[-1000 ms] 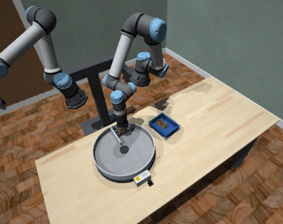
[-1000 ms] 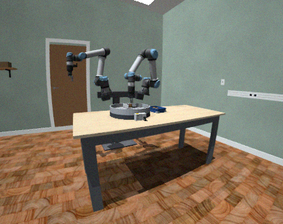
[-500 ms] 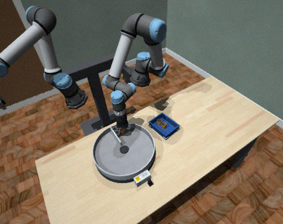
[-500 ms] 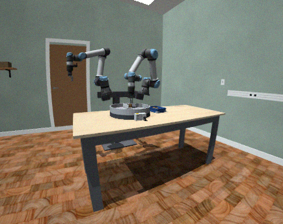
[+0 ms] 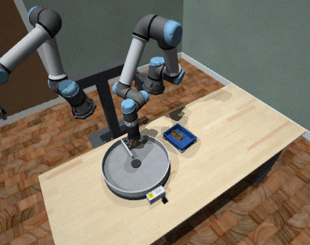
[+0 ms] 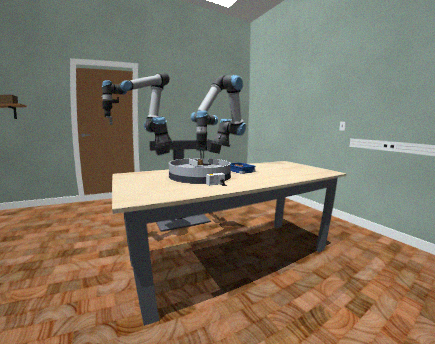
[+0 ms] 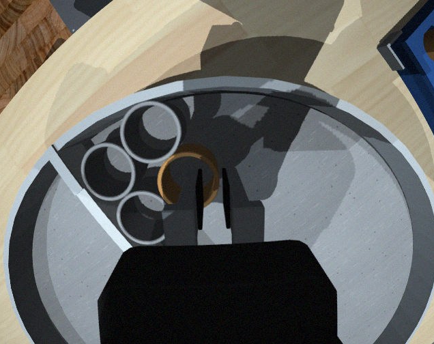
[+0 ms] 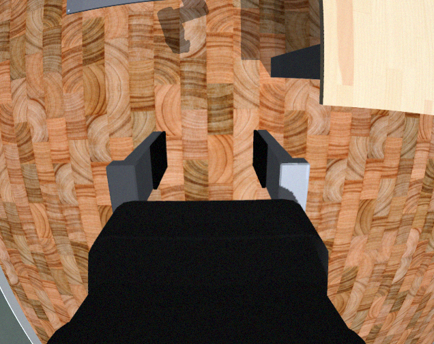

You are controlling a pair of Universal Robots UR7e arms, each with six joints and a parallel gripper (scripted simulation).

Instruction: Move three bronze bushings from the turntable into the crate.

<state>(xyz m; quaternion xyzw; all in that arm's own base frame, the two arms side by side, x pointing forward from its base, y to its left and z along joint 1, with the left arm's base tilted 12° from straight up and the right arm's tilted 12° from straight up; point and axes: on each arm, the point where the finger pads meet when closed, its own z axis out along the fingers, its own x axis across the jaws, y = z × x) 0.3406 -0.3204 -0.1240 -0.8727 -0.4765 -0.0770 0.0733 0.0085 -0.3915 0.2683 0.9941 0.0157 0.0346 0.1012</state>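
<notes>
Right now the blue crate is 5 cm ahead of my left hand, 30 cm to the left of it and 9 cm below it. The rest, counted from my left hand: turntable 14 cm ahead, 5 cm to the right, 7 cm below.
</notes>
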